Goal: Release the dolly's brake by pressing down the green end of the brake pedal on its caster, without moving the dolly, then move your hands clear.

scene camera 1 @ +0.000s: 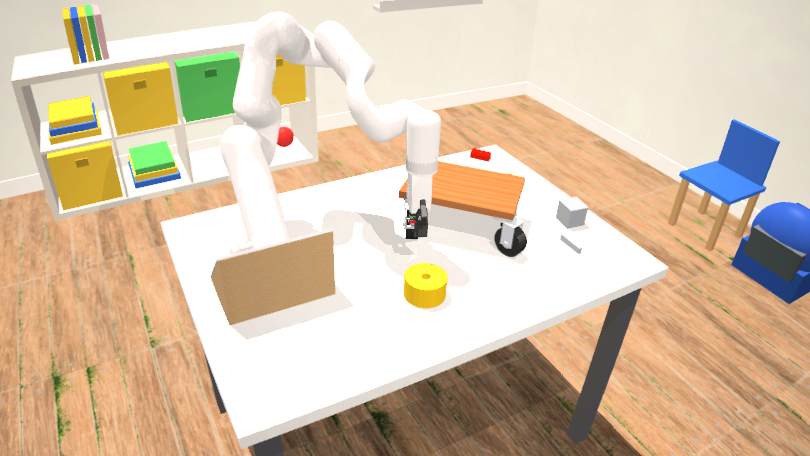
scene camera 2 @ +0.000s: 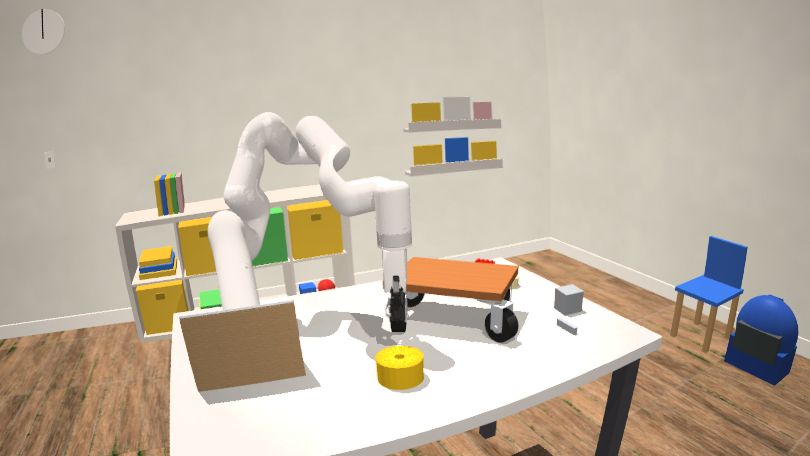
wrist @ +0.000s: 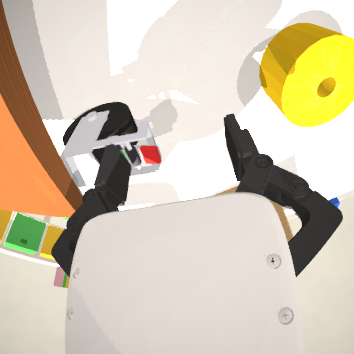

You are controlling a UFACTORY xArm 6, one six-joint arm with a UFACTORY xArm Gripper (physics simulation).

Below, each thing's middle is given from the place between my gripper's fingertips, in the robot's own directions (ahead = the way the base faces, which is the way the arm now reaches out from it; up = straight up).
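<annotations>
The grey cube (scene camera 1: 571, 212) sits 470 mm ahead of my hand, 110 mm to the right of it and 60 mm below it; going by their middles, it is the farthest from my hand of the things named here. The yellow cylinder (scene camera 2: 400, 367), again counted from my hand, is 60 mm below, 140 mm to the right and 70 mm behind. I find the dolly (scene camera 2: 488, 283) 170 mm ahead of my hand, 30 mm to the left of it and 40 mm below it. As for the silver caster bracket (wrist: 83, 166), my hand is 50 mm above it, 70 mm to the right of it and 40 mm short of it, and going by their middles this bracket is the nearest to my hand of the things named here.
</annotations>
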